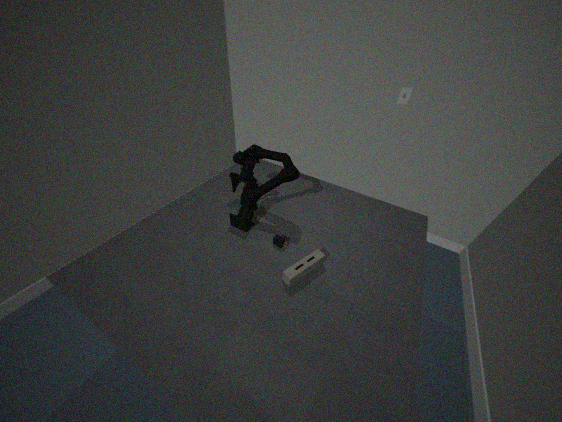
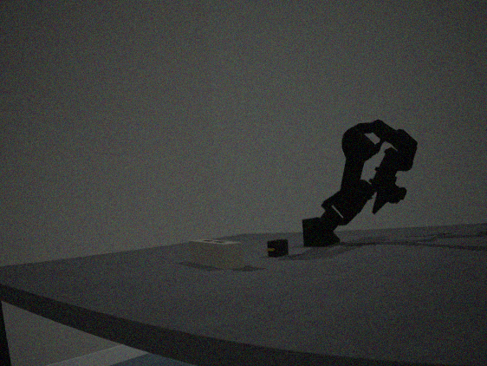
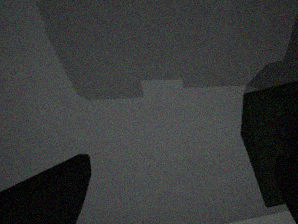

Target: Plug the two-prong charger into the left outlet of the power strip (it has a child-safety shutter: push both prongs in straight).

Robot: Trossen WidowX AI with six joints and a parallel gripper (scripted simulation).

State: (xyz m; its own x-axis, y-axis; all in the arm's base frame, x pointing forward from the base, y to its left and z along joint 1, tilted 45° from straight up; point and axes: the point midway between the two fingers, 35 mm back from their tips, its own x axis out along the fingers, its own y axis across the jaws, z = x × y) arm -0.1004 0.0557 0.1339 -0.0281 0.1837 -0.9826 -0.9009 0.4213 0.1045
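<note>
Right now my gripper tip is 33 cm short of the charger, 16 cm to the left of it and 6 cm above it.
</note>
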